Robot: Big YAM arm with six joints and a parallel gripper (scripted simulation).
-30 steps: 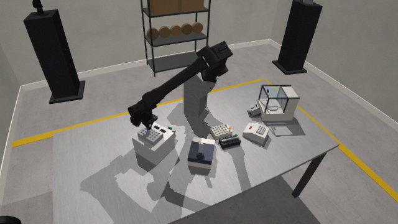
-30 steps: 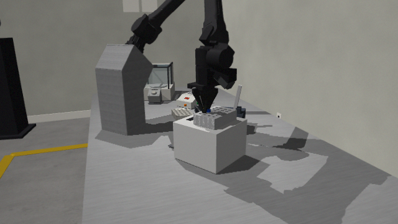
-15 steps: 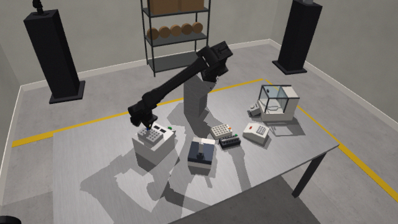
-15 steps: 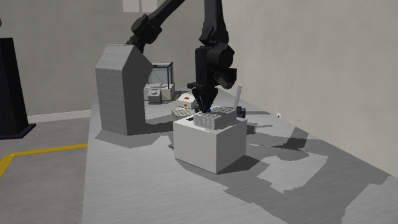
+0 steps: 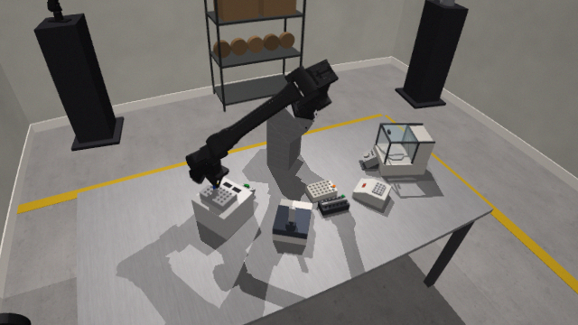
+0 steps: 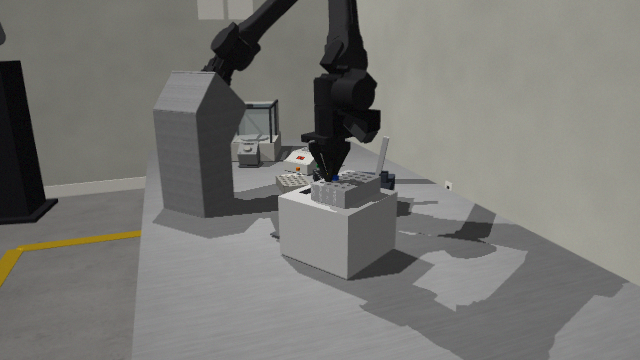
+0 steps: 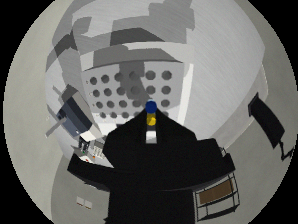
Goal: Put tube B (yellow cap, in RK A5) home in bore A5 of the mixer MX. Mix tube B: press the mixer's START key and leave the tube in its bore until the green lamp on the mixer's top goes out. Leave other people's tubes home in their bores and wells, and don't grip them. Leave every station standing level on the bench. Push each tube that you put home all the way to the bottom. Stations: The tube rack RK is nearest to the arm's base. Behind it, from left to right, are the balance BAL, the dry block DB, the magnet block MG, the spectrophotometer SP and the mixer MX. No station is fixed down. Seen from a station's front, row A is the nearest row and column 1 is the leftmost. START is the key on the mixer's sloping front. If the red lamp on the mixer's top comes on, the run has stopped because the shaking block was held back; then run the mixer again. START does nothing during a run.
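The grey shaking block lies 40 mm ahead of my hand and 30 mm below it. Also, from my hand: black magnet block (500 mm to the left, 160 mm below, 90 mm ahead); then green start key (140 mm to the left, 110 mm below, 80 mm behind); then tube rack RK (480 mm to the left, 160 mm below, 20 mm behind).
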